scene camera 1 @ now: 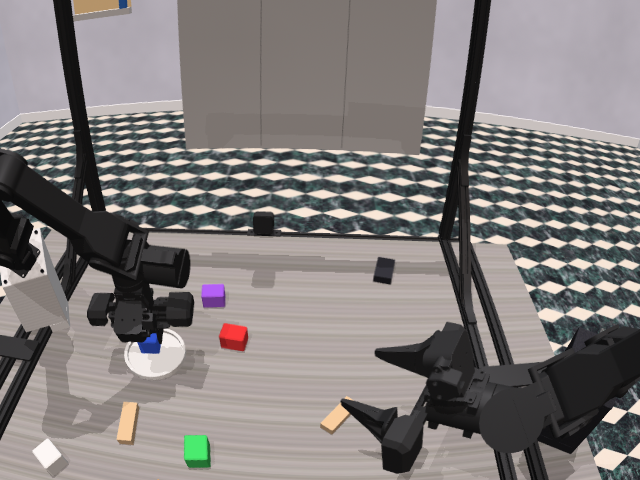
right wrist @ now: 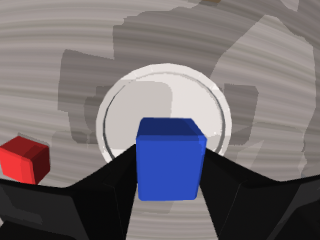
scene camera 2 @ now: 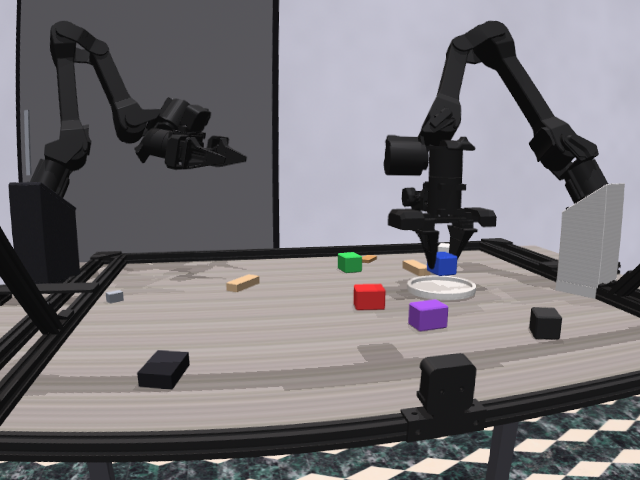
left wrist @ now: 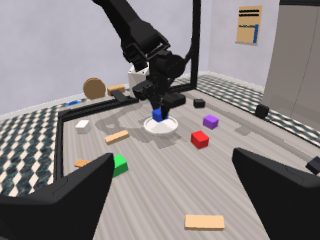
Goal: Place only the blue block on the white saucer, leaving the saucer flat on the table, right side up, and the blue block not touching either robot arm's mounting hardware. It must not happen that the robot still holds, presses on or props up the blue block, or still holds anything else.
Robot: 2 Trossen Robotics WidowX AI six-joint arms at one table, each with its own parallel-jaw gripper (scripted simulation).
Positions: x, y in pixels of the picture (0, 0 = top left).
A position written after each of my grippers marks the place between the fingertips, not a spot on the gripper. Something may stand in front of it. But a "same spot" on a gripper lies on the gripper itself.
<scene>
My left gripper shows in scene camera 1, in scene camera 2 (236, 159) and in the left wrist view; in the right wrist view it is out of frame. My right gripper shows in scene camera 1 (150, 342), in the right wrist view (166, 150), in scene camera 2 and in the left wrist view. One and the same spot on my right gripper: (left wrist: 156, 102) is (scene camera 2: 454, 240). The same spot on my left gripper: (left wrist: 78, 198) is (scene camera 1: 374, 407).
</scene>
